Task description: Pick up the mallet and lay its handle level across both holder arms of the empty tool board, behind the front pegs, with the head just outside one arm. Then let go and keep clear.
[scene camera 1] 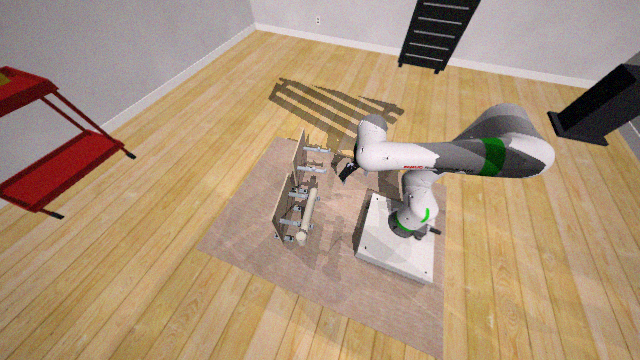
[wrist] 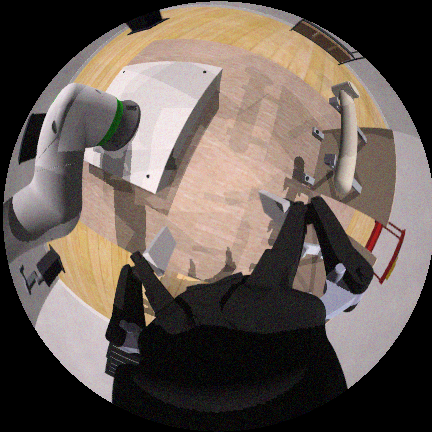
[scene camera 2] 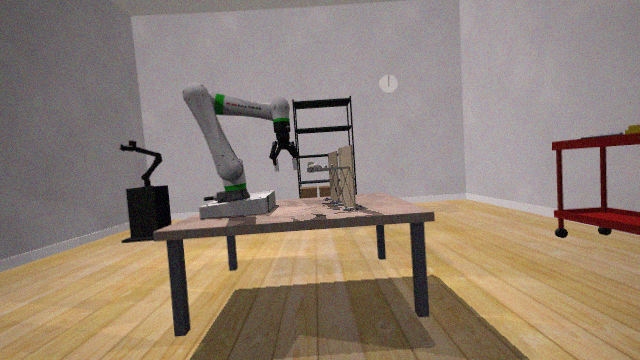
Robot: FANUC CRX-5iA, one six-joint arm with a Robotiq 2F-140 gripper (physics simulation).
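Where they show: gripper, between the fingertips: [scene camera 1: 354,179] [wrist: 214,218] [scene camera 2: 286,170]; arm's base, origin of its link: [scene camera 1: 401,224] [wrist: 118,124] [scene camera 2: 237,199].
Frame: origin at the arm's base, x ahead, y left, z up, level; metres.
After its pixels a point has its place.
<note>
The cream mallet [scene camera 1: 309,207] {x 0.468, y 0.161, z 0.179 m} [wrist: 348,135] {x 0.456, y 0.147, z 0.171 m} lies across the arms of the nearer tool board [scene camera 1: 282,207] {x 0.591, y 0.200, z 0.165 m} [wrist: 380,165] {x 0.593, y 0.187, z 0.196 m} in scene camera 1. Its head [scene camera 1: 301,237] {x 0.444, y 0.309, z 0.197 m} [wrist: 346,90] {x 0.439, y 0.282, z 0.175 m} is at the end away from the second board. The empty tool board [scene camera 1: 298,157] {x 0.634, y -0.094, z 0.187 m} [scene camera 2: 346,175] {x 0.643, y -0.145, z 0.102 m} stands beside it, with two bare holder arms [scene camera 1: 316,149] {x 0.575, y -0.215, z 0.151 m}; in the wrist view a finger partly hides it. My gripper [scene camera 1: 355,173] {x 0.311, y -0.088, z 0.150 m} [scene camera 2: 286,165] {x 0.311, y -0.088, z 0.150 m} [wrist: 214,218] {x 0.311, y -0.088, z 0.150 m} is open and empty, pointing down above the table, on the robot's side of the empty board and apart from both boards and the mallet.
The robot's white base block [scene camera 1: 395,245] {x 0.017, y 0.129, z 0.005 m} [scene camera 2: 237,206] {x 0.032, y -0.132, z -0.027 m} [wrist: 165,110] {x 0.130, y 0.058, z 0.012 m} stands on the table [scene camera 1: 320,295] {x 0.300, y 0.460, z -0.078 m} [scene camera 2: 295,225] {x 0.364, y -0.424, z -0.096 m}, across from the boards. A red cart [scene camera 1: 60,167] [scene camera 2: 597,215] stands off the table behind the boards. A black shelf unit [scene camera 2: 322,104] stands by the wall.
</note>
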